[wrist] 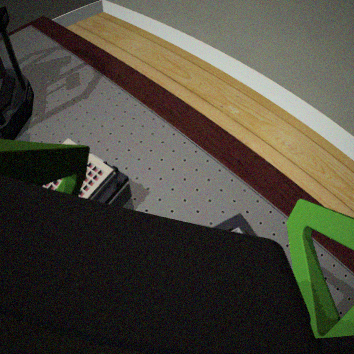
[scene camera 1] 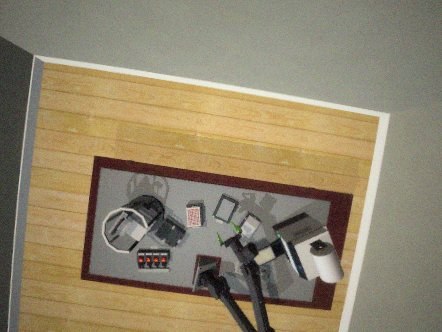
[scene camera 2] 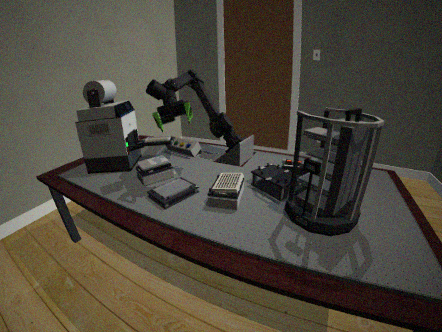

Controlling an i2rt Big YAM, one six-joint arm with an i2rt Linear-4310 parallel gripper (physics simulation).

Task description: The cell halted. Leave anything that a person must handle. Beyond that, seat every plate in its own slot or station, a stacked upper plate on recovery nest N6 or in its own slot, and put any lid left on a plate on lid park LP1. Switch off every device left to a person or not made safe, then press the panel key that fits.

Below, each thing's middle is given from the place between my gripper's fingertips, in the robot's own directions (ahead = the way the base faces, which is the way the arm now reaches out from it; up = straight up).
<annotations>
Right now my hand is 40 mm past the red-edged well plate (wrist: 98,174), 180 mm to the right of it and 190 mm above it. From my hand the other things lie so: round plate hotel (scene camera 2: 334,154) (90 mm behind, 510 mm to the left, 80 mm below).
</annotations>
